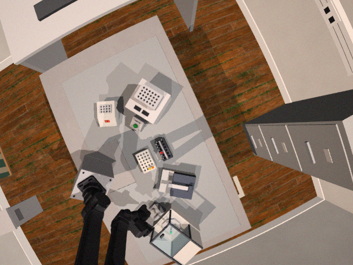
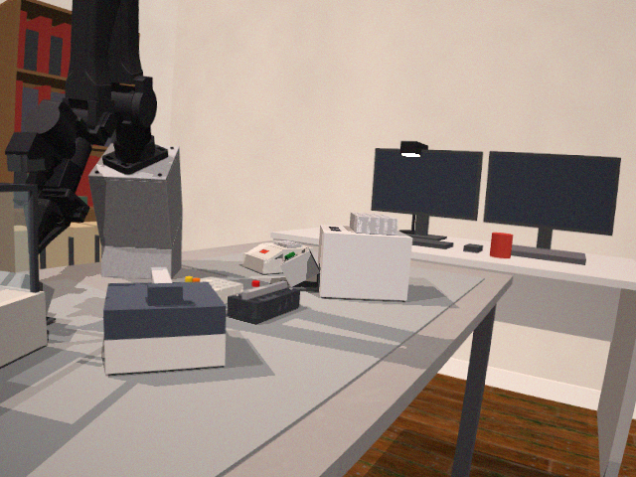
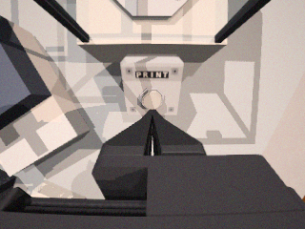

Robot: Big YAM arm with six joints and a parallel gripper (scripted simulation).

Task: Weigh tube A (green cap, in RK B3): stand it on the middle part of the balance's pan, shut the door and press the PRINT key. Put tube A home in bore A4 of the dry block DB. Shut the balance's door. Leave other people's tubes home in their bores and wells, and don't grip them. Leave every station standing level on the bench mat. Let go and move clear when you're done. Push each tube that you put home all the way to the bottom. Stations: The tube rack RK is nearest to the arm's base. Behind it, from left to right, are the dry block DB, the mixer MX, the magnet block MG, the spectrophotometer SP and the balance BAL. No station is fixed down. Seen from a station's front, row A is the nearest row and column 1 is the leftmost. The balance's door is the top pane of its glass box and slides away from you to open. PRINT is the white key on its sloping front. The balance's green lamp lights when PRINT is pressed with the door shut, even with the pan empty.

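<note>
Now: hand 1 cm short of the white print key, 2 cm to the left of it and 4 cm above it. Also, from my hand: spectrophotometer (22 cm ahead, 4 cm to the left, 4 cm below); then tinted glass pane (4 cm ahead, 13 cm to the right, 10 cm above); then pale pan (5 cm ahead, 16 cm to the right, 3 cm below).
</note>
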